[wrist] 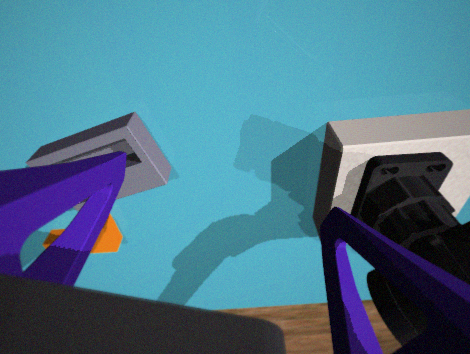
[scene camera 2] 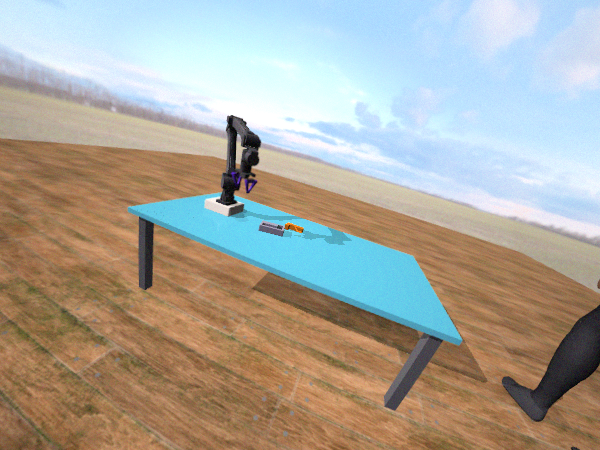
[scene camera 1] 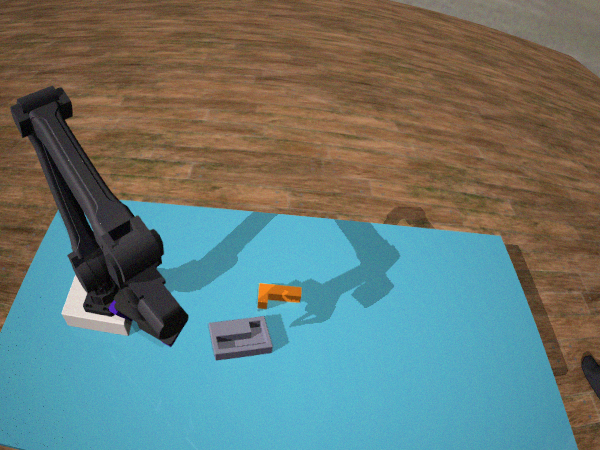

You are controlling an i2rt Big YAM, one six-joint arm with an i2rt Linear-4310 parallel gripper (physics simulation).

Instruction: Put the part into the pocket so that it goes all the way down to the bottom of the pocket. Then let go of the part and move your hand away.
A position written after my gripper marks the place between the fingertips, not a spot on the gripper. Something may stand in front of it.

My gripper point(scene camera 1: 152, 330) is open, holding nothing. The table carries an orange L-shaped part point(scene camera 1: 267, 292). Further things: a grey pocket block point(scene camera 1: 238, 338).
The orange L-shaped part shows as well in the wrist view point(wrist: 109, 239). My gripper shows as well in the wrist view point(wrist: 232, 192). The grey pocket block is seen too in the wrist view point(wrist: 146, 168).
